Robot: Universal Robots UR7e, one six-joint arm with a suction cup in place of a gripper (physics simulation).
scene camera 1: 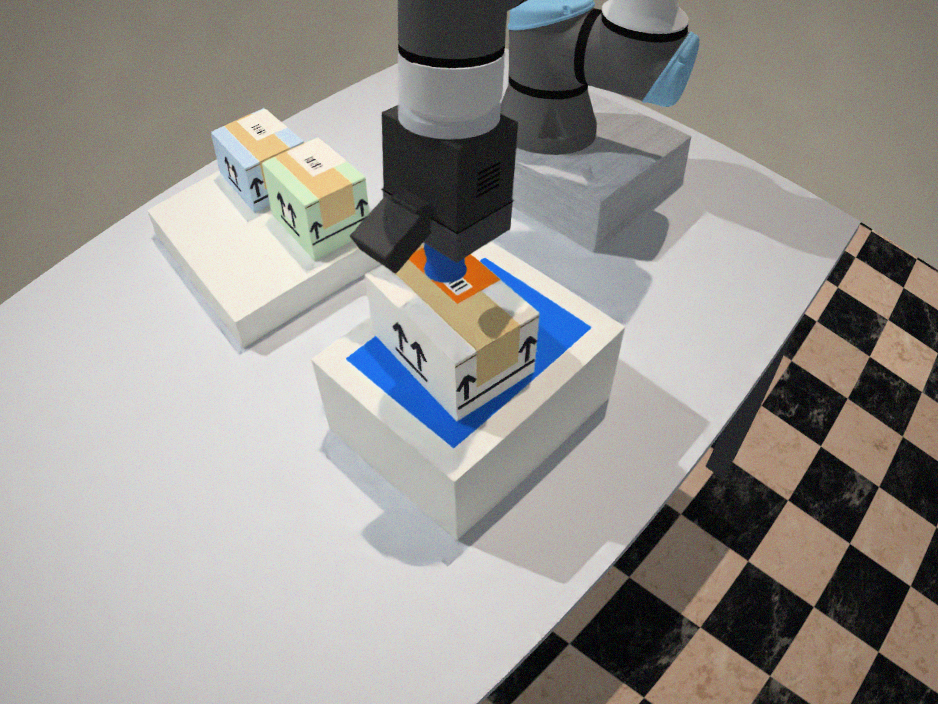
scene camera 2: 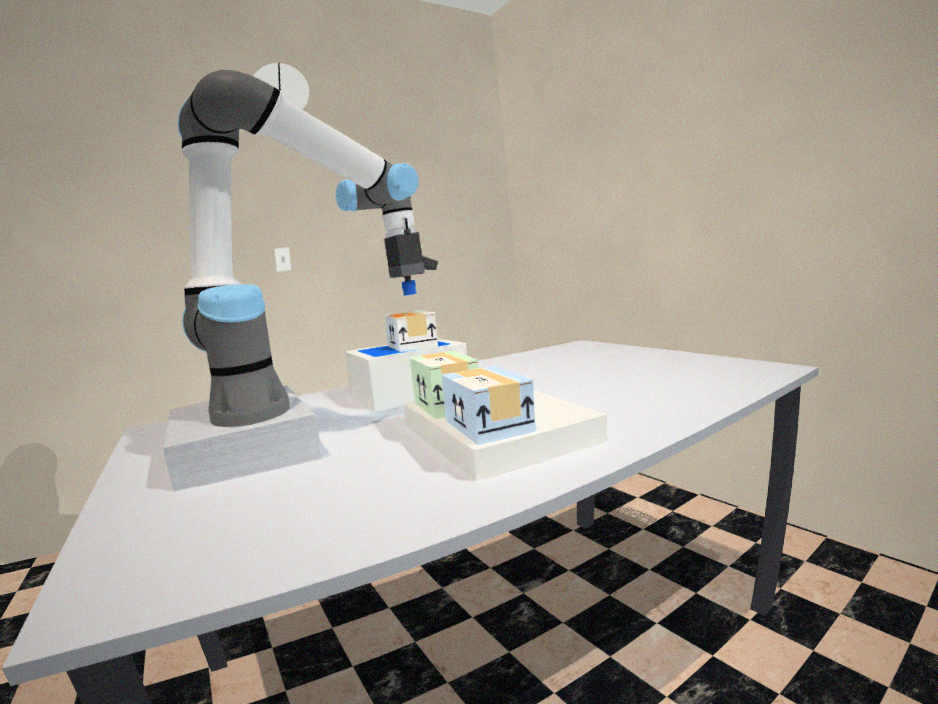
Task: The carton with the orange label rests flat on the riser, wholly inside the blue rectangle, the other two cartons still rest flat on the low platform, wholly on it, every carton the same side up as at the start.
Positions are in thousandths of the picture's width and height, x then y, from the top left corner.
low platform: scene camera 1 272, 393; scene camera 2 600, 609
riser: scene camera 1 487, 671; scene camera 2 406, 536
